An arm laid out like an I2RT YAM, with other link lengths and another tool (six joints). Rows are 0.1 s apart.
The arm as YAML. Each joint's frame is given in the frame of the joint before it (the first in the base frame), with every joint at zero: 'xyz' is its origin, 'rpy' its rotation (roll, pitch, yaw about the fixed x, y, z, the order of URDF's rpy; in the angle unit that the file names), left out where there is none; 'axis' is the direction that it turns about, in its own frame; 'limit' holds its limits. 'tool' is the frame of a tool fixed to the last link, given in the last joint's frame.
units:
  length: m
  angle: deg
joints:
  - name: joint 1
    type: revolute
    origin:
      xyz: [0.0, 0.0, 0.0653]
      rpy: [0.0, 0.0, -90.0]
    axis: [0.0, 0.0, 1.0]
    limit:
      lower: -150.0
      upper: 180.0
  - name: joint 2
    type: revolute
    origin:
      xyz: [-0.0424, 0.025, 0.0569]
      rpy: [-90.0, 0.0, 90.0]
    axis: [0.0, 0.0, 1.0]
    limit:
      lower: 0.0
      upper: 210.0
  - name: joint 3
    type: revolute
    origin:
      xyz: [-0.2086, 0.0, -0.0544]
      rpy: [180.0, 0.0, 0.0]
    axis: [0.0, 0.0, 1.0]
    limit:
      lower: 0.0
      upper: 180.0
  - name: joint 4
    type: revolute
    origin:
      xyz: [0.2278, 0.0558, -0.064]
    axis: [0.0, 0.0, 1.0]
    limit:
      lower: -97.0
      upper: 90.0
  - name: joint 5
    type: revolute
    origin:
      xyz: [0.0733, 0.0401, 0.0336]
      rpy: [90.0, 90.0, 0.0]
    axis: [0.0, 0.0, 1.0]
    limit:
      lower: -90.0
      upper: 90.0
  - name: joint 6
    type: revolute
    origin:
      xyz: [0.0, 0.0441, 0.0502]
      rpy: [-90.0, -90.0, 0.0]
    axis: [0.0, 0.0, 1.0]
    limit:
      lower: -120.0
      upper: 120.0
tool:
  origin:
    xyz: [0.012, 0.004, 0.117]
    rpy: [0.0, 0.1, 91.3]
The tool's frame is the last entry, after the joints.
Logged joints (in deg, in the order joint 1, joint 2, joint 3, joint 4, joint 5, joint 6), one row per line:
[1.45, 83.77, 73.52, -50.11, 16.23, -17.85]
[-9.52, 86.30, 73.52, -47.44, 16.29, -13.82]
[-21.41, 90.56, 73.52, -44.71, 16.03, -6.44]
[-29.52, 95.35, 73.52, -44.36, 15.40, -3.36]
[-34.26, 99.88, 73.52, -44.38, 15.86, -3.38]
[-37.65, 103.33, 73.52, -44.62, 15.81, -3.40]
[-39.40, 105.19, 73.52, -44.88, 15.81, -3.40]
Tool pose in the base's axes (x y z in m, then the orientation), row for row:
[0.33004, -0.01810, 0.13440, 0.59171, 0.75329, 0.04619, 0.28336]
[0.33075, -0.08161, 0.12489, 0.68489, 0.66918, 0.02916, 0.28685]
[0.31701, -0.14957, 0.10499, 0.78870, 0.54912, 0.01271, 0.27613]
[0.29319, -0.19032, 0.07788, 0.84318, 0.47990, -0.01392, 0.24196]
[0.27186, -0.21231, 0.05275, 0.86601, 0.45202, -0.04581, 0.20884]
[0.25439, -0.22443, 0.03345, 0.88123, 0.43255, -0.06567, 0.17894]
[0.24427, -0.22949, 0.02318, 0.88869, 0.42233, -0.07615, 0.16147]
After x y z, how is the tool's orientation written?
As a quaternion, x y z w.
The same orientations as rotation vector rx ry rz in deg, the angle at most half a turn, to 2 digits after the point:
[90.75, 115.53, 7.08]
[104.85, 102.45, 4.46]
[121.40, 84.52, 1.96]
[132.08, 75.18, -2.18]
[138.05, 72.05, -7.30]
[142.76, 70.07, -10.64]
[145.36, 69.08, -12.46]

